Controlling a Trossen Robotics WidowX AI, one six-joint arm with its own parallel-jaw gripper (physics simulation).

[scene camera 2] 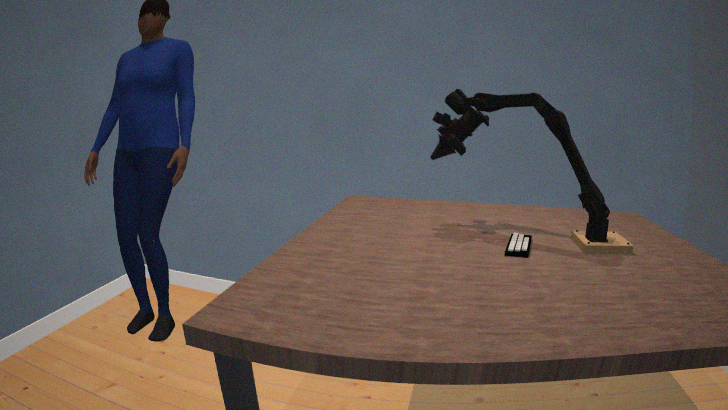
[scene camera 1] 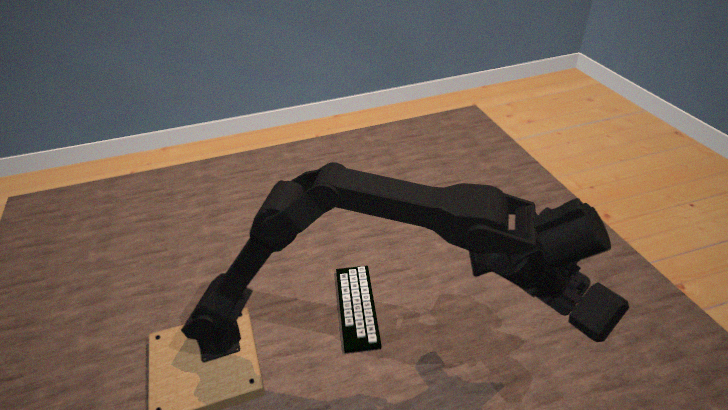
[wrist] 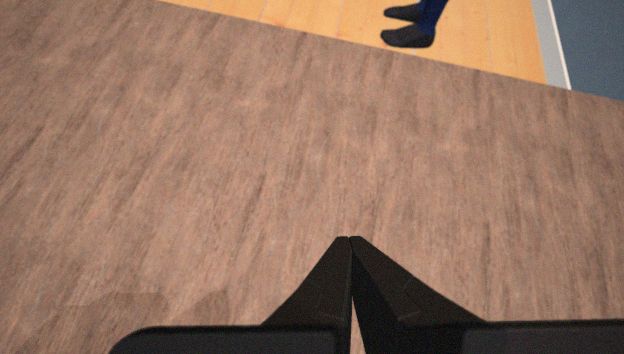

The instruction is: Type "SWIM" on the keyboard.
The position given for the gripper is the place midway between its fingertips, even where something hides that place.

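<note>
You'd see the gripper [scene camera 1: 577, 297] from here, and it's there in scene camera 2 as well, the gripper [scene camera 2: 431, 158], and the wrist view has the gripper [wrist: 348, 248] too.
</note>
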